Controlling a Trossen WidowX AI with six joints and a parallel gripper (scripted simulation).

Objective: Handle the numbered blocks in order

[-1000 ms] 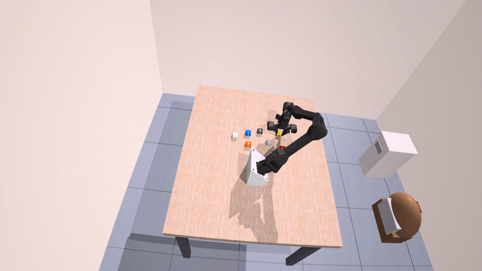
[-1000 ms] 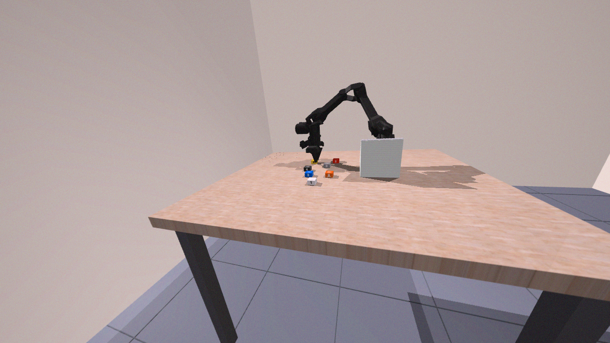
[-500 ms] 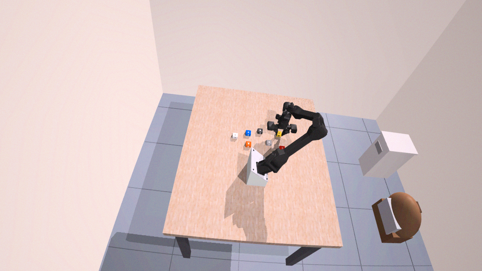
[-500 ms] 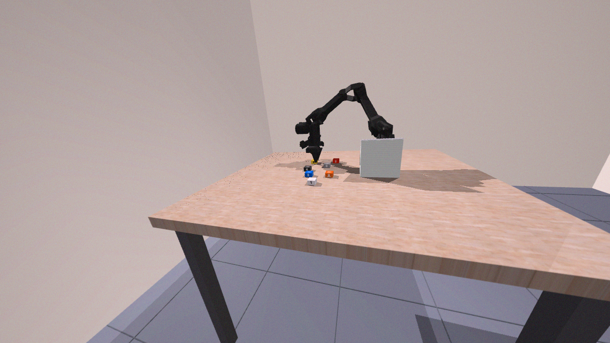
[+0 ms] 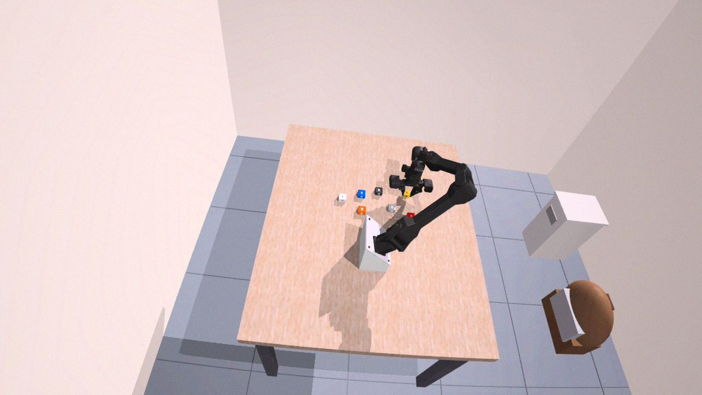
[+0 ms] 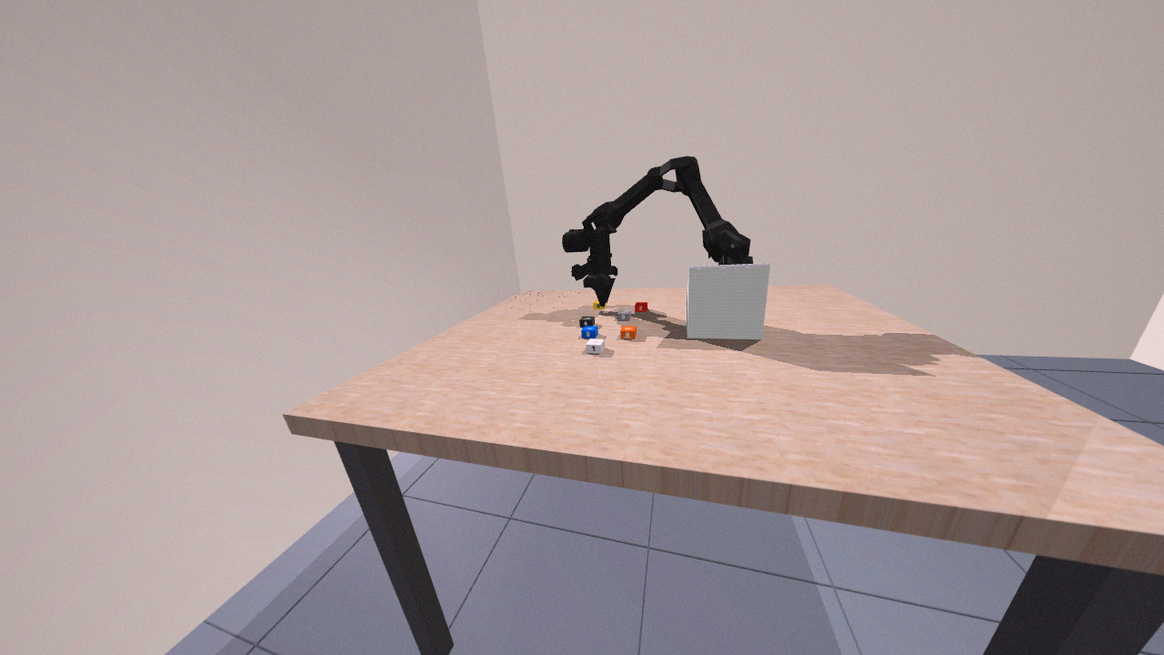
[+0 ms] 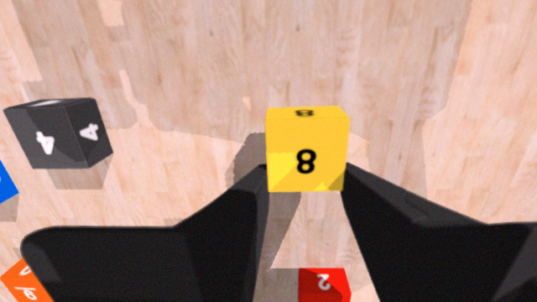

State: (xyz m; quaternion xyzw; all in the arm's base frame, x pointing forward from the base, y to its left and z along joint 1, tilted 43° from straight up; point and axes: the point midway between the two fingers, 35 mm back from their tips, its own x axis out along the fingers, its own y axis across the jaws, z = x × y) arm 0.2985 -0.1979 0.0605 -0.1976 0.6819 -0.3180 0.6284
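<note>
Right now my gripper tip is 70 mm past the orange block, 210 mm to the right of it and 10 mm above it. Also, from my gripper tip: grey block 0: 60 mm behind, 80 mm to the left, 10 mm below; yellow block: 10 mm ahead; red block marked 2: 110 mm behind, 10 mm below.
</note>
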